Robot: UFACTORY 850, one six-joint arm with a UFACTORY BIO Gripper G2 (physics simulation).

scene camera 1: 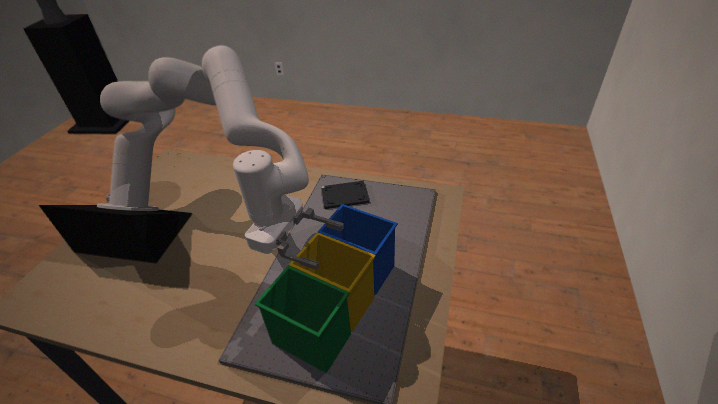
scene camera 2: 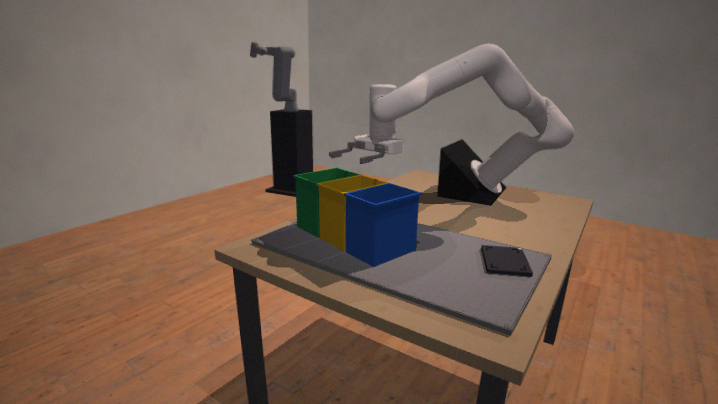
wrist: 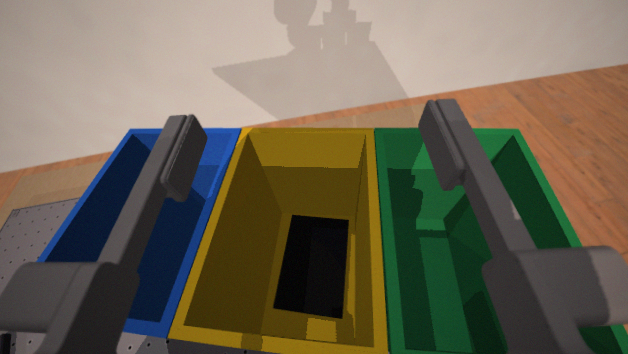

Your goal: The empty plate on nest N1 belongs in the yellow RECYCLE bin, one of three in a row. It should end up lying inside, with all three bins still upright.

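The black plate (wrist: 314,265) lies on the floor of the yellow bin (scene camera 1: 362,301) (scene camera 2: 332,216) (wrist: 235,260) in the wrist view and looks flat; the bin walls hide it in both scene views. The yellow bin stands upright between the green bin (scene camera 1: 301,334) (scene camera 2: 307,206) (wrist: 435,275) and the blue bin (scene camera 1: 385,261) (scene camera 2: 381,231) (wrist: 170,260), both upright too. My gripper (scene camera 1: 326,245) (scene camera 2: 350,156) (wrist: 314,150) is open and empty, above the bin rims. Nest N1 (scene camera 1: 345,193) (scene camera 2: 506,260) holds no plate.
The bins and the nest stand on a grey perforated board (scene camera 1: 406,211) (scene camera 2: 451,281) on the wooden table (scene camera 1: 220,261) (scene camera 2: 557,216). The nest is beyond the blue bin. A second, smaller arm (scene camera 2: 282,75) stands on a black pedestal (scene camera 1: 75,75) (scene camera 2: 291,150) away from the table.
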